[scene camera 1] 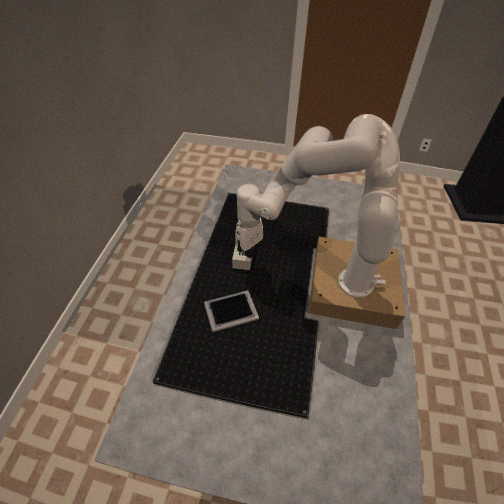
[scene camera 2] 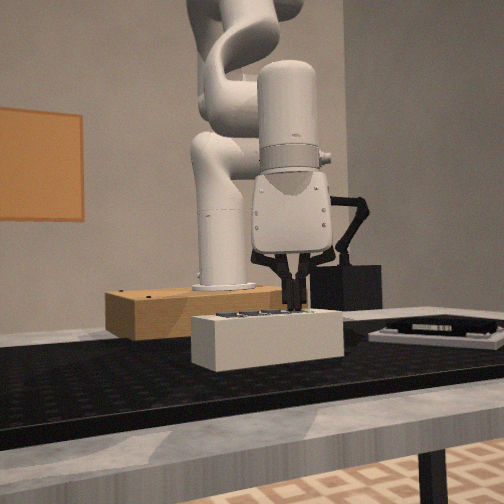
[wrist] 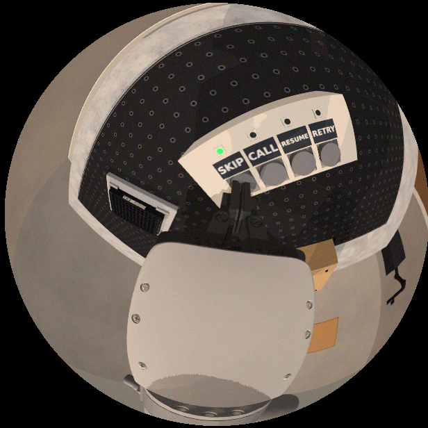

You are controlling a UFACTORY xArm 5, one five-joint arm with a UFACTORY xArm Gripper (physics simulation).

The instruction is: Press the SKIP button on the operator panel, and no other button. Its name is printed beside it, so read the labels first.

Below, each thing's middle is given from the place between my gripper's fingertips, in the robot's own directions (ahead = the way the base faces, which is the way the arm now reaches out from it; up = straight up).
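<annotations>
My gripper is 2 cm above the operator panel (scene camera 2: 220, 343) and 2 cm short of it, and it sits 6 cm to the left of that panel.
</annotations>
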